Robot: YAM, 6 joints.
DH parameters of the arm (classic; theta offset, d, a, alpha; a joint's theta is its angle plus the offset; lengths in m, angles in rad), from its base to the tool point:
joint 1: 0 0.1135 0.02 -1.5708
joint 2: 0 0 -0.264 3.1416
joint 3: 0.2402 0 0.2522 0
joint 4: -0.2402 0 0.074 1.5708
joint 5: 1.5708 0 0 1.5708
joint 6: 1.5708 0.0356 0 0
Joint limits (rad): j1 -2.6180..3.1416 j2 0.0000..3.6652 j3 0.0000..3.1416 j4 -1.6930..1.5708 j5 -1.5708..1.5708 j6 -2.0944..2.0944
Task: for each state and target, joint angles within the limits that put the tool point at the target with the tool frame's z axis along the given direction. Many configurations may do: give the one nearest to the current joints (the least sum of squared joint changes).
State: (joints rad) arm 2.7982 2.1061 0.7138 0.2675 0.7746 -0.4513
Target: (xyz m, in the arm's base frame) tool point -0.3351 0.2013 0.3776 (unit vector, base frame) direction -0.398 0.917 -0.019
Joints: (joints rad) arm 2.6578 1.6329 1.4050 0.2036 0.6773 -0.4513
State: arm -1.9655 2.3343 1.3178 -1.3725 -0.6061 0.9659
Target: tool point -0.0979 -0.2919 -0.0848 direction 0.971 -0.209 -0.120
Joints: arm -2.0066 2.8697 1.4859 -1.2592 -1.3173 0.9659
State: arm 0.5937 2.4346 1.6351 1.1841 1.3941 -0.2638
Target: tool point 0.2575 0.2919 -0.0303 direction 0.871 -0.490 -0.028
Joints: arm 0.9388 2.6698 1.0835 1.3554 1.4480 -0.2638
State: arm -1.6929 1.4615 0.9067 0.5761 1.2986 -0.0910
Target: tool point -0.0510 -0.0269 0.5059 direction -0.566 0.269 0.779
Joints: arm -2.2727 0.6793 0.9637 1.0837 0.6510 -0.0910
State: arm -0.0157 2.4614 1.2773 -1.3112 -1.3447 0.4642
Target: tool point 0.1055 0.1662 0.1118 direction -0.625 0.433 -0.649
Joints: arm 0.8679 1.5664 0.5915 -0.7090 -0.8587 0.4642
